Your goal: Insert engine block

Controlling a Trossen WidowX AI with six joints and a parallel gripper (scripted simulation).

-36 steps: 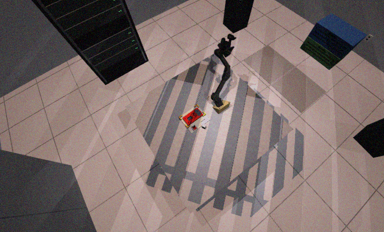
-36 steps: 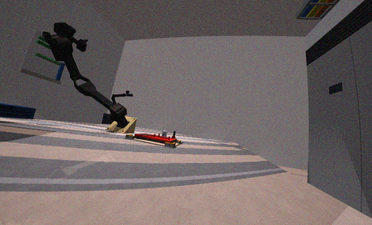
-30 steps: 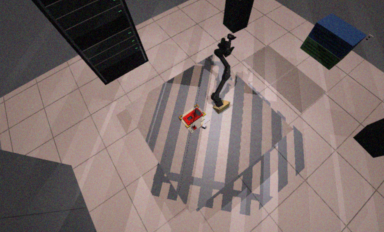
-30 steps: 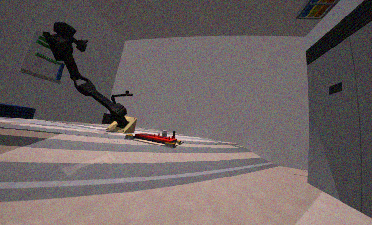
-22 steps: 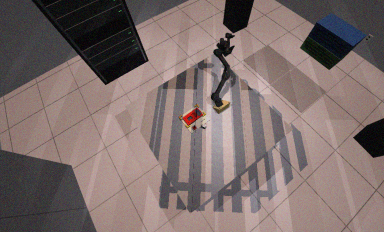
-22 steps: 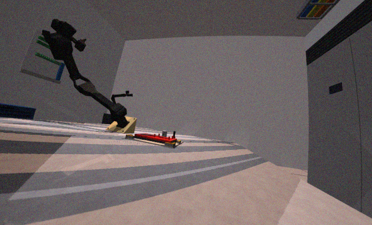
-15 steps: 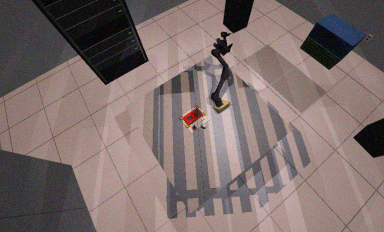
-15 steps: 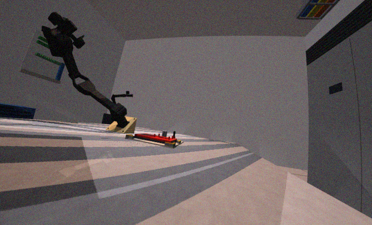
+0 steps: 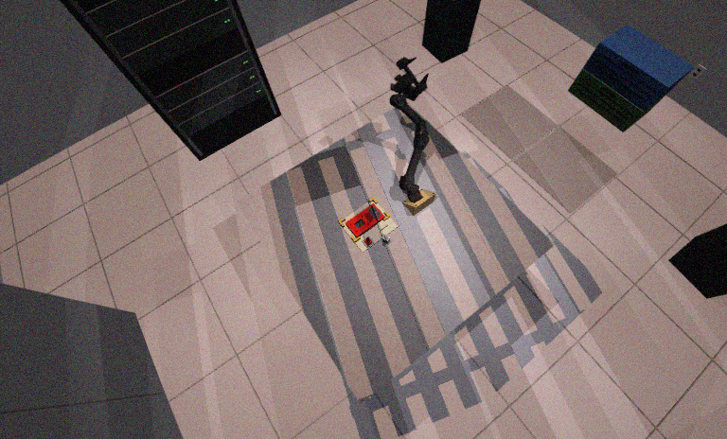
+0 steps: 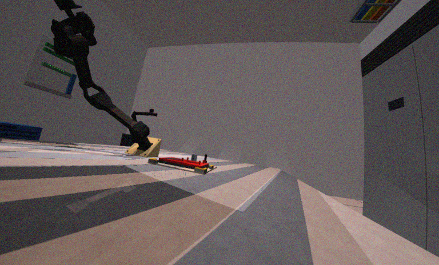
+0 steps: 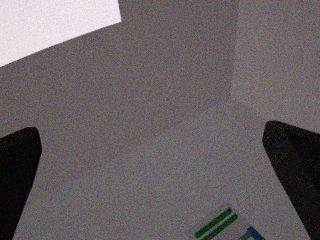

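Right now the engine block is 480 mm ahead of my gripper tip, 440 mm to the left of it and 600 mm below it.
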